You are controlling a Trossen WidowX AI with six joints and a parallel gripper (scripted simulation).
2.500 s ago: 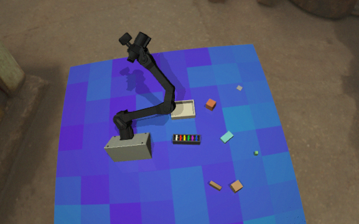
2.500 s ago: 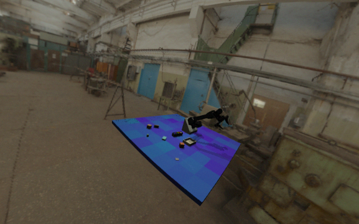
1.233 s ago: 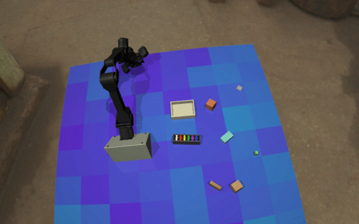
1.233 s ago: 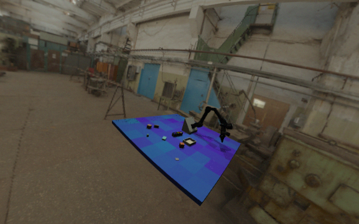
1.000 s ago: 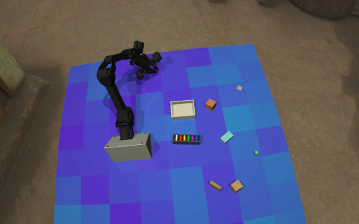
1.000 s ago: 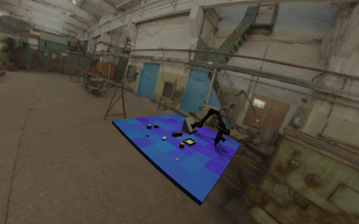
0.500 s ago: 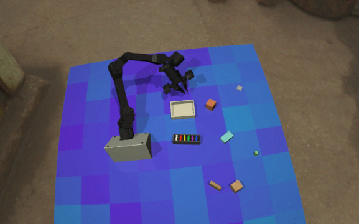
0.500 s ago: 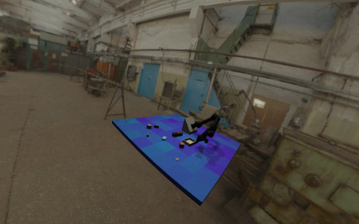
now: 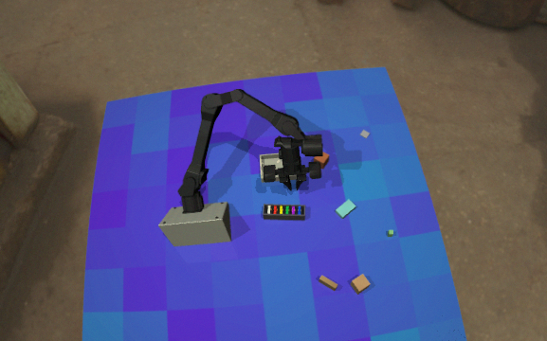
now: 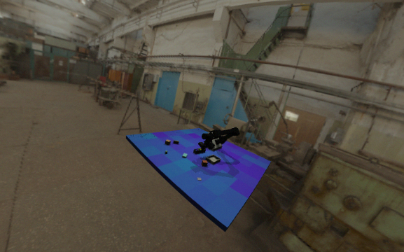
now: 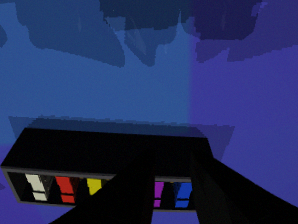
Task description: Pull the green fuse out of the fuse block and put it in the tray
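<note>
Now: gripper tip 60 mm to the left of the green fuse, 40 mm above it and 30 mm past it. From my gripper tip the other things lie so: blue fuse: 70 mm to the right, 40 mm below, 10 mm ahead; purple fuse: 60 mm to the right, 40 mm below, 10 mm behind; yellow fuse: 60 mm to the right, 50 mm behind, 40 mm below.
</note>
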